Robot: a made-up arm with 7 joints.
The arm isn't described. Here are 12 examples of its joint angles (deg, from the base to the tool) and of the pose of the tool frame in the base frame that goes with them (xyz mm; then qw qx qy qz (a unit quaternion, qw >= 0)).
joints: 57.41 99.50 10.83 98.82 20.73 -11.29 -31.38
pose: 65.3 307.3 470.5 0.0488 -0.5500 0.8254 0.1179
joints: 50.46 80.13 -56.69 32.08 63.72 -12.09 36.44
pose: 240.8 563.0 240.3 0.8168 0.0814 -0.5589 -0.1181
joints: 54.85 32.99 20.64 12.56 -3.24 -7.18 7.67
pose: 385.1 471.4 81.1 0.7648 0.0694 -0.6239 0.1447
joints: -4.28 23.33 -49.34 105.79 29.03 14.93 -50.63
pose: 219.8 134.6 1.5 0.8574 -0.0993 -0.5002 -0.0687
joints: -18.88 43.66 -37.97 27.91 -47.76 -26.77 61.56
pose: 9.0 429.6 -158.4 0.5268 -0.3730 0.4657 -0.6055
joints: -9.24 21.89 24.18 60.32 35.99 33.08 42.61
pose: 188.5 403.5 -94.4 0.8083 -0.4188 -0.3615 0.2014
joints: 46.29 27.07 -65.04 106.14 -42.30 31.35 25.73
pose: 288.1 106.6 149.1 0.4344 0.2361 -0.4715 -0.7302
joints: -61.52 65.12 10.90 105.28 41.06 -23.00 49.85
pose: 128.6 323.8 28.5 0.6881 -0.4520 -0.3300 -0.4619
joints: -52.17 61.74 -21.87 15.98 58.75 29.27 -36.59
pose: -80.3 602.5 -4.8 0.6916 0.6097 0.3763 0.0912
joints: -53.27 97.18 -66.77 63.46 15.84 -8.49 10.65
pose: -6.0 490.4 1.5 0.7065 -0.0944 0.4475 -0.5401
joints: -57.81 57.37 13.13 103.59 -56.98 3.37 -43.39
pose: 120.3 340.2 -18.3 0.3994 0.4735 -0.4465 -0.6457
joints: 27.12 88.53 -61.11 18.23 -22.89 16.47 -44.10
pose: 145.3 632.9 200.4 0.4051 0.8066 0.1704 -0.3953
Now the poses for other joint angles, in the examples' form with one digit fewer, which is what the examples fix.
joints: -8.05 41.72 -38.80 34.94 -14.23 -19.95 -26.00
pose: 143 396 -170 0.809 0.208 -0.259 -0.484
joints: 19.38 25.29 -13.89 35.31 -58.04 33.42 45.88
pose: 296 359 -119 0.912 0.105 0.168 -0.360
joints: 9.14 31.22 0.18 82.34 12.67 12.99 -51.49
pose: 316 352 64 0.676 0.365 -0.615 0.178
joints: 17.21 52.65 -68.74 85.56 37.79 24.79 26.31
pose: 246 245 -23 0.846 -0.325 -0.044 -0.420
